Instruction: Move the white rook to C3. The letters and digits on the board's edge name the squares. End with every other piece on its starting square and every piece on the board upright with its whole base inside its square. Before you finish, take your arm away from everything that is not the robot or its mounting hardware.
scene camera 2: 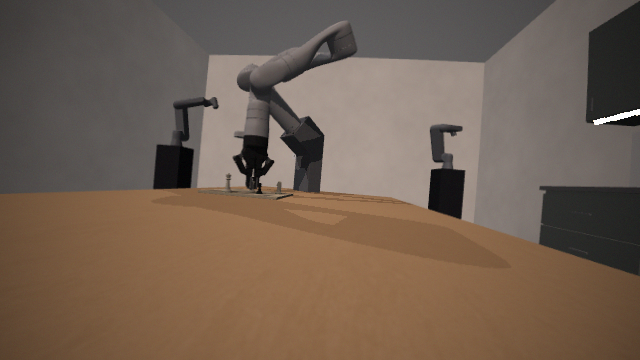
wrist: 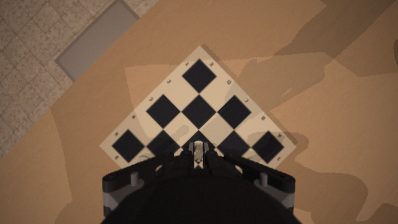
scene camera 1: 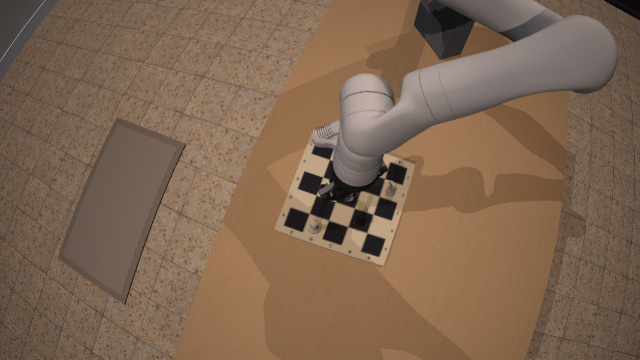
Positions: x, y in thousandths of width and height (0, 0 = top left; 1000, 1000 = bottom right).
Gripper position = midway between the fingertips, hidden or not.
Observation:
In view: the gripper (scene camera 2: 393, 526) and a chessboard (wrist: 499, 453).
The gripper also shows in the wrist view (wrist: 499, 667) and in scene camera 1 (scene camera 1: 545, 540).

